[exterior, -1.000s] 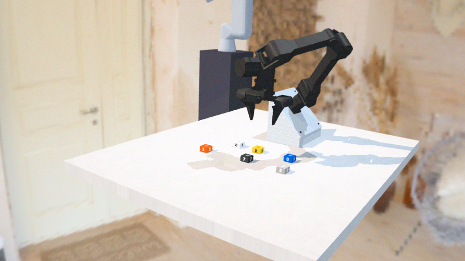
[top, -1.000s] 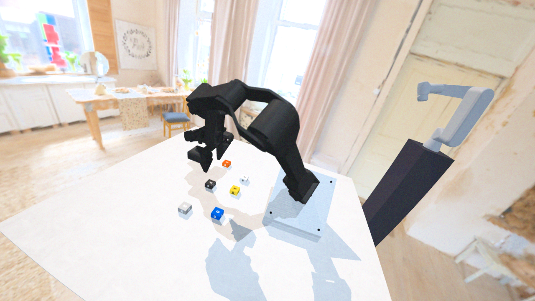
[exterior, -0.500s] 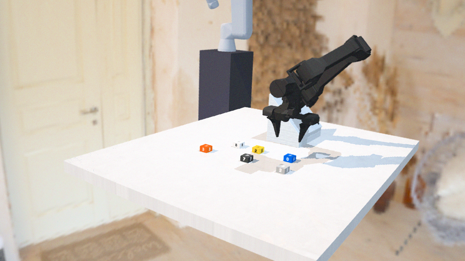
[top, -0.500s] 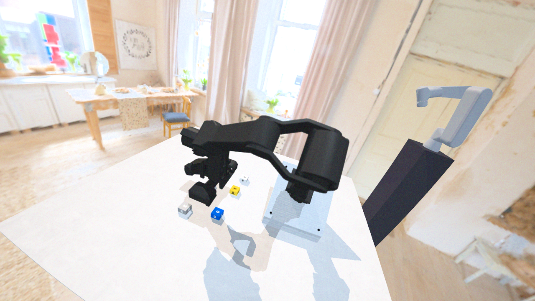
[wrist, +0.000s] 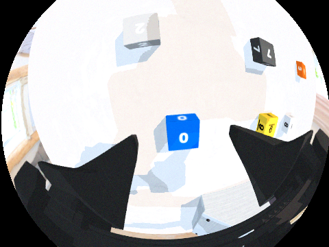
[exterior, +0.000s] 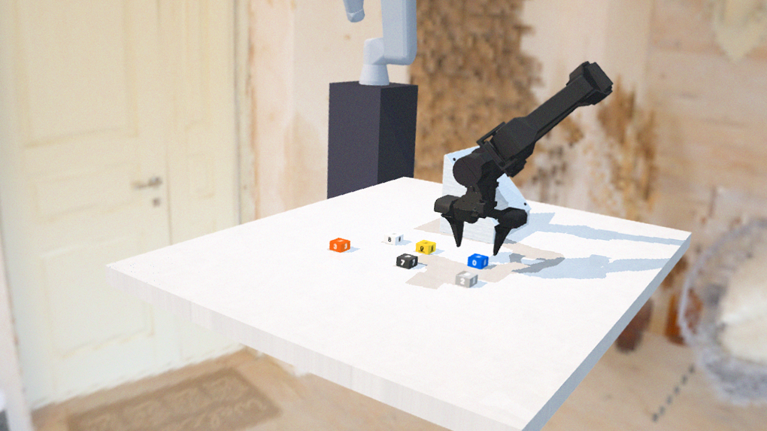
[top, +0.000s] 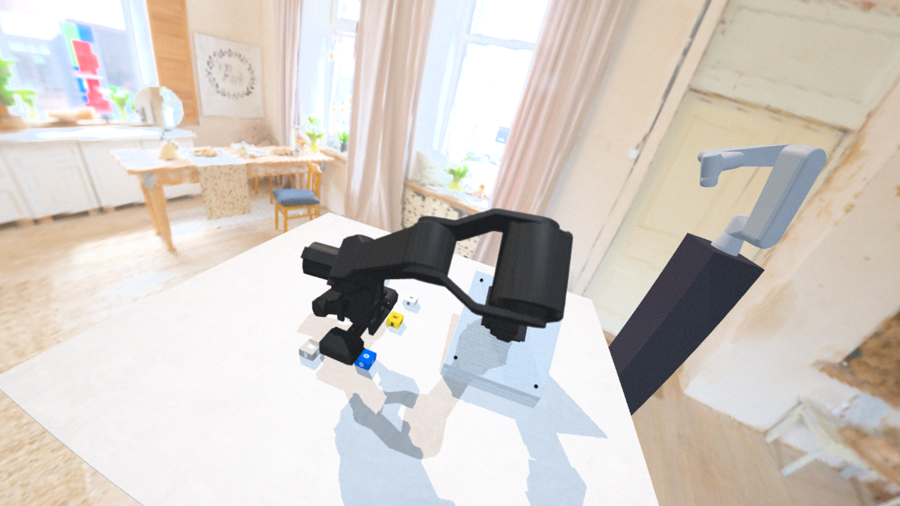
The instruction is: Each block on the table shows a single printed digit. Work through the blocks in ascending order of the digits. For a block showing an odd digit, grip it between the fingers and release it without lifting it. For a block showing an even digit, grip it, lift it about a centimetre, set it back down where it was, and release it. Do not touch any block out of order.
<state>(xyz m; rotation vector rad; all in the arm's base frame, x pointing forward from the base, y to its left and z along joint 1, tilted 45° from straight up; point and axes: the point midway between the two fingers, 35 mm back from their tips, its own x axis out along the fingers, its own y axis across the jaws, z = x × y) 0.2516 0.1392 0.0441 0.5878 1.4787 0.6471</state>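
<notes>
Right now the blue block marked 0 is 20 mm below my gripper tip and 10 mm behind it. Also, from my gripper tip: yellow block (130 mm to the right, 20 mm below, 10 mm behind); grey block marked 2 (100 mm ahead, 30 mm to the left, 20 mm below); black block marked 7 (110 mm to the right, 90 mm ahead, 20 mm below).
</notes>
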